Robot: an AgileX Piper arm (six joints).
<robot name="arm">
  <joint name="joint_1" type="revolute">
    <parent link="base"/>
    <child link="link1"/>
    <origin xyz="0 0 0.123"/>
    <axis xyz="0 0 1"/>
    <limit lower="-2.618" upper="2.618"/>
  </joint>
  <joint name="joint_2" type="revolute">
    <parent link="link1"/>
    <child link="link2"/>
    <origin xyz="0 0 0" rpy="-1.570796 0 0"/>
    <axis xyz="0 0 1"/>
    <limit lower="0" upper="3.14"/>
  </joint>
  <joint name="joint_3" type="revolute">
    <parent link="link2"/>
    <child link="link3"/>
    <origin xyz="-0.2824 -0.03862 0"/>
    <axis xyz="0 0 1"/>
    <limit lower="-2.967" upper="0"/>
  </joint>
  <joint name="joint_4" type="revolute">
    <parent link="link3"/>
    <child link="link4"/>
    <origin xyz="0.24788 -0.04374 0" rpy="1.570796 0 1.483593"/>
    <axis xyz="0 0 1"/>
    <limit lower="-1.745" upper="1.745"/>
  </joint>
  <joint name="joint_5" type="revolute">
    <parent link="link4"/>
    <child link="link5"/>
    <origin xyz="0 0 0" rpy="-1.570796 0 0"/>
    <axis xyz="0 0 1"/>
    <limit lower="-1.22" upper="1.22"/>
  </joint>
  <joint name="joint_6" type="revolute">
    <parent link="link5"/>
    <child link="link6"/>
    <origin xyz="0 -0.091 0" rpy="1.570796 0 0"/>
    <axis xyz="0 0 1"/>
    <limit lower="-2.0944" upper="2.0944"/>
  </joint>
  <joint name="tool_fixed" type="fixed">
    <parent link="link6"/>
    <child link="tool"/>
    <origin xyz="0 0 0"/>
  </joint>
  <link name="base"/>
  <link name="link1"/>
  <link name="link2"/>
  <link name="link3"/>
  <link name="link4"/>
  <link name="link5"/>
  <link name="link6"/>
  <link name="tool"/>
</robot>
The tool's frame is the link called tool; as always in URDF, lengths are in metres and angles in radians.
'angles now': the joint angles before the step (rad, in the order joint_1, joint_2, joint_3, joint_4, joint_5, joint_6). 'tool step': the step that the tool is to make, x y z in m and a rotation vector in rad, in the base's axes. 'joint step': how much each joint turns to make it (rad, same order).
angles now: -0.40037, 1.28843, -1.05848, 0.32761, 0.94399, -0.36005
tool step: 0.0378, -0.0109, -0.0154, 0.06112, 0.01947, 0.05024
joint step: -0.00431, 0.15931, -0.08738, 0.08841, -0.00535, -0.08534
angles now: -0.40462, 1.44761, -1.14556, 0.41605, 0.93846, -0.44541
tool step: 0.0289, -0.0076, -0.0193, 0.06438, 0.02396, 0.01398
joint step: 0.00016, 0.12785, -0.06191, 0.06778, -0.00558, -0.03866
